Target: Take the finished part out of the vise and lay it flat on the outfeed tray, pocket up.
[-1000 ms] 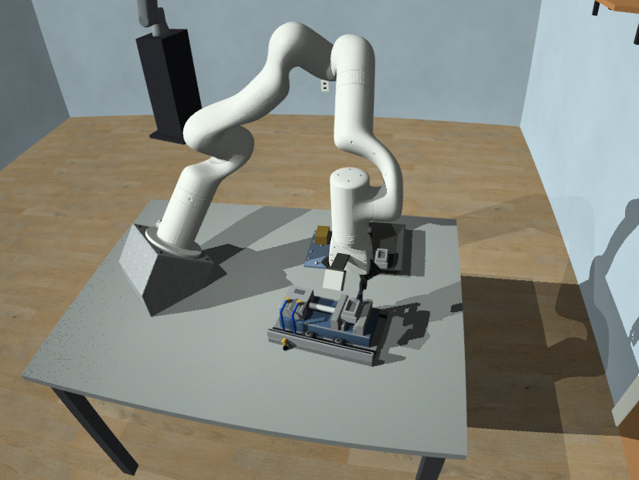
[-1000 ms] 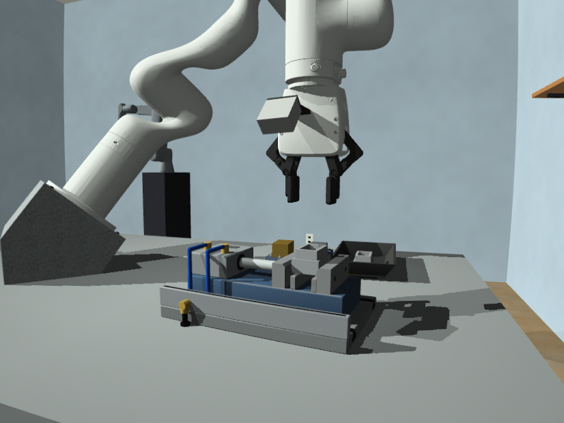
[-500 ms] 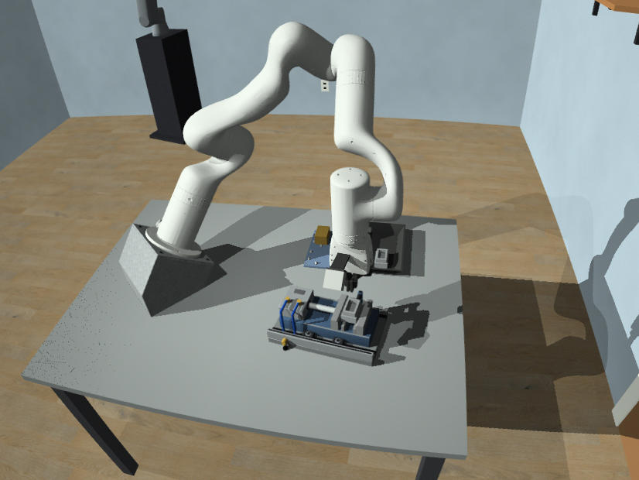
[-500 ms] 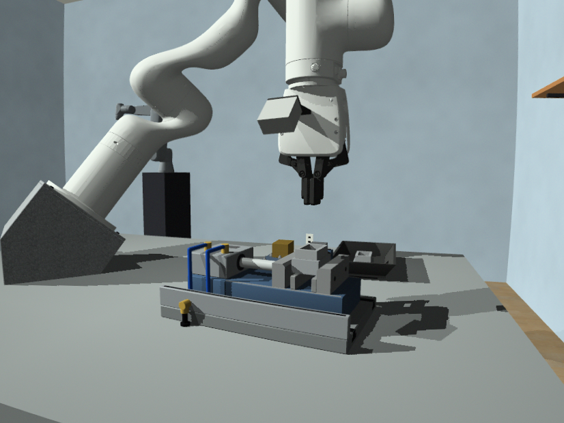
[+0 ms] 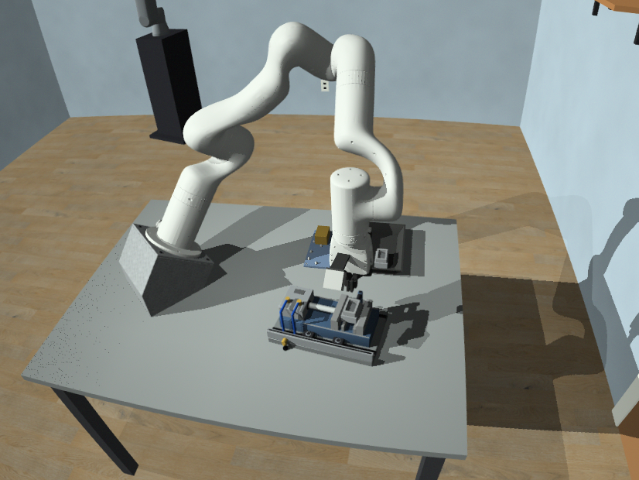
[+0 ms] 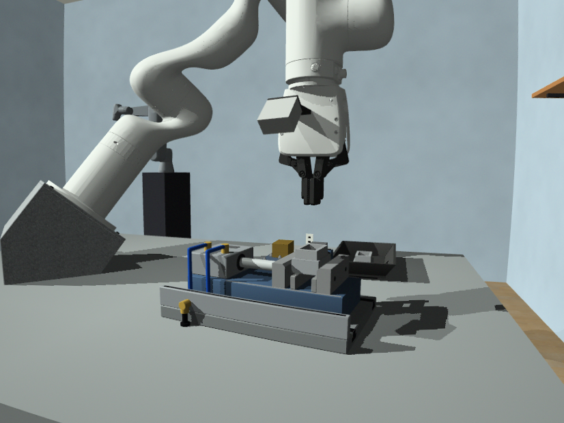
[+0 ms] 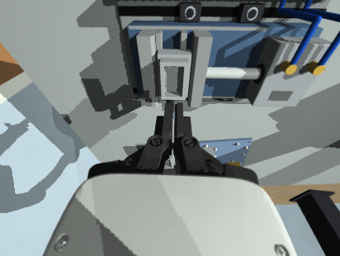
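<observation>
The screw rod is 80 mm behind my hand, 10 mm to the right of it and 120 mm below it. The rest, counted from my hand: vise: 60 mm behind, 10 mm to the right, 160 mm below; grey block: 180 mm behind, 360 mm to the left, 170 mm below; yellow block: 260 mm behind, 330 mm to the left, 170 mm below.
</observation>
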